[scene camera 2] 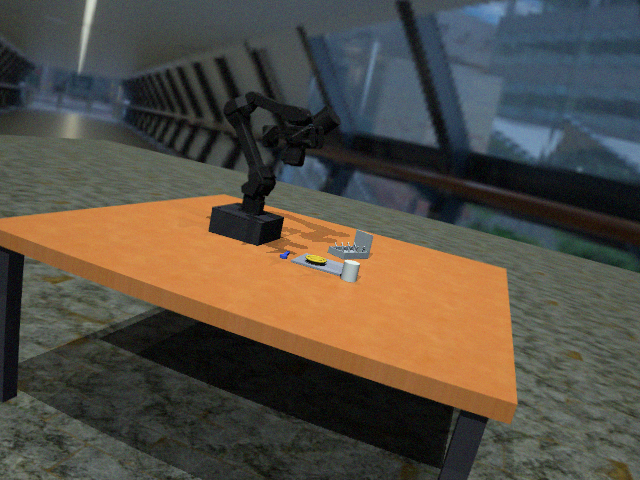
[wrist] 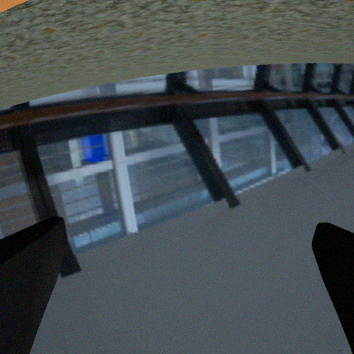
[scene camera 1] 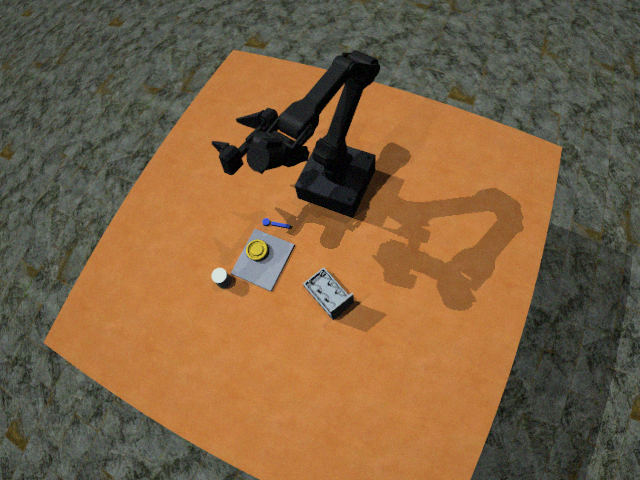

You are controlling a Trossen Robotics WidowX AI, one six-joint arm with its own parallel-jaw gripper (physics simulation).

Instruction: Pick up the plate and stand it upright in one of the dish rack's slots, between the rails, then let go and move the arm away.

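The yellow round plate [scene camera 1: 256, 250] [scene camera 2: 315, 259] lies flat on a grey square board [scene camera 1: 273, 272] [scene camera 2: 332, 268]. The light grey dish rack [scene camera 1: 342, 306] [scene camera 2: 364, 242] stands on the table to the right of the board in scene camera 1, with short upright pegs and a taller panel at one end; no plate stands in it. My gripper [scene camera 1: 225, 131] [wrist: 194, 235] is open and empty, raised high above the table and well away from the plate and the rack. In scene camera 2 its fingers are hard to tell apart. The plate and the rack do not show in the wrist view.
A white cylinder [scene camera 1: 219, 276] [scene camera 2: 350, 271] stands beside the board's corner, on the side away from the rack. A small blue spoon-like utensil [scene camera 1: 277, 224] [scene camera 2: 284, 255] lies between the board and the arm's black base [scene camera 1: 336, 183] [scene camera 2: 245, 224]. All stand on the orange table [scene camera 1: 232, 387] [scene camera 2: 248, 289].
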